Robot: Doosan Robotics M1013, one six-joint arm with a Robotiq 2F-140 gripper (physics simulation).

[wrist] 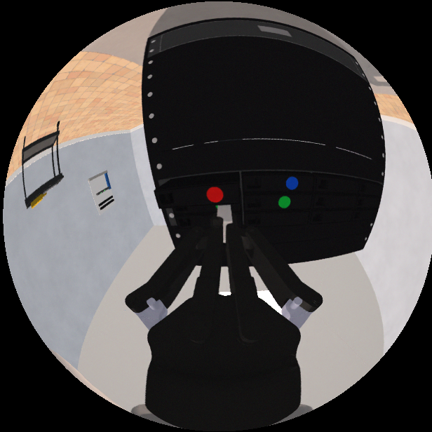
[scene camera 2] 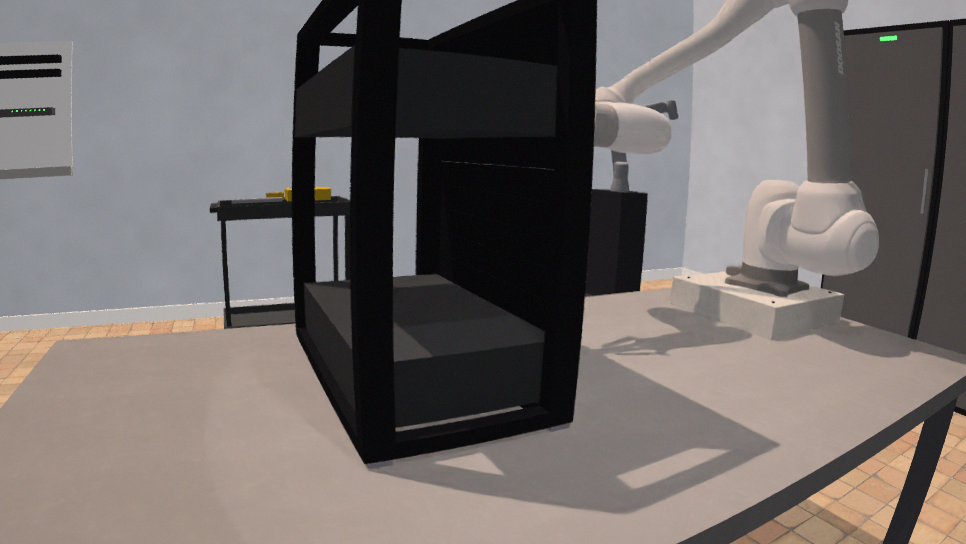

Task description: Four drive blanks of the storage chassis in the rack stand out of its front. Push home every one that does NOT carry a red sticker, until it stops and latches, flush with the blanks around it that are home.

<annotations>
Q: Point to a black rack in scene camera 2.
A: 493, 318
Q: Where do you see a black rack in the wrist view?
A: At 218, 79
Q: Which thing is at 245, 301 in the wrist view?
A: My gripper.
</annotations>
